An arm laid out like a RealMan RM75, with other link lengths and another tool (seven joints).
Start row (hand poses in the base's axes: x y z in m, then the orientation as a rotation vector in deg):
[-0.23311 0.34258 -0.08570 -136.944 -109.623 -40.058]
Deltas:
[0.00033 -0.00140 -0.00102 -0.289 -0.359 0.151]
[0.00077 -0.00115 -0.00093 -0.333 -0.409 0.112]
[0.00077 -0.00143 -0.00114 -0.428 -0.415 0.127]
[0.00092 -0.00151 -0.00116 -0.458 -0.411 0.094]
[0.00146 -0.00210 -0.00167 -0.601 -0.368 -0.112]
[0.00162 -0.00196 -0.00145 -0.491 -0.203 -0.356]
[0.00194 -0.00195 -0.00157 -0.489 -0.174 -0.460]
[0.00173 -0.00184 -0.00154 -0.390 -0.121 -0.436]
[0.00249 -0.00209 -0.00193 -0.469 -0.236 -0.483]
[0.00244 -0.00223 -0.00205 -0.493 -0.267 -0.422]
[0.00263 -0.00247 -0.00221 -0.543 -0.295 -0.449]
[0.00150 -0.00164 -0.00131 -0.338 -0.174 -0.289]
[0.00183 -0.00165 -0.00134 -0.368 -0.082 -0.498]
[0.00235 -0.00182 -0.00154 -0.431 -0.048 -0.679]
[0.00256 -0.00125 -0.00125 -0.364 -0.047 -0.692]
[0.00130 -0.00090 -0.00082 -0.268 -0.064 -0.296]
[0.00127 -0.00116 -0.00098 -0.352 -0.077 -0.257]
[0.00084 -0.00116 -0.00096 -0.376 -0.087 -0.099]
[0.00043 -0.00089 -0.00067 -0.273 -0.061 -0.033]
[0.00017 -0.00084 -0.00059 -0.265 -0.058 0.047]
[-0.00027 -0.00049 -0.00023 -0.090 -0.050 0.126]
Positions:
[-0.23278 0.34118 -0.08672 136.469 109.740 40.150]
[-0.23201 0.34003 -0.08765 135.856 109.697 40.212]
[-0.23124 0.33860 -0.08879 135.172 109.659 40.173]
[-0.23032 0.33709 -0.08995 134.501 109.574 40.094]
[-0.22886 0.33499 -0.09162 133.945 109.220 39.794]
[-0.22724 0.33303 -0.09307 133.776 108.626 39.427]
[-0.22530 0.33108 -0.09464 133.710 107.910 39.024]
[-0.22357 0.32924 -0.09618 133.722 107.257 38.678]
[-0.22108 0.32715 -0.09811 133.630 106.489 38.361]
[-0.21864 0.32492 -0.10016 133.449 105.787 38.058]
[-0.21601 0.32245 -0.10237 133.234 105.035 37.728]
[-0.21451 0.32081 -0.10368 133.113 104.559 37.512]
[-0.21268 0.31916 -0.10502 133.198 103.852 37.141]
[-0.21033 0.31734 -0.10656 133.400 102.922 36.645]
[-0.20777 0.31609 -0.10781 133.649 101.983 36.217]
[-0.20647 0.31519 -0.10863 133.649 101.552 35.964]
[-0.20520 0.31403 -0.10961 133.555 101.158 35.644]
[-0.20436 0.31287 -0.11057 133.320 100.958 35.335]
[-0.20393 0.31198 -0.11124 133.122 100.863 35.115]
[-0.20376 0.31114 -0.11183 132.872 100.871 34.913]
[-0.20403 0.31065 -0.11206 132.684 101.000 34.894]

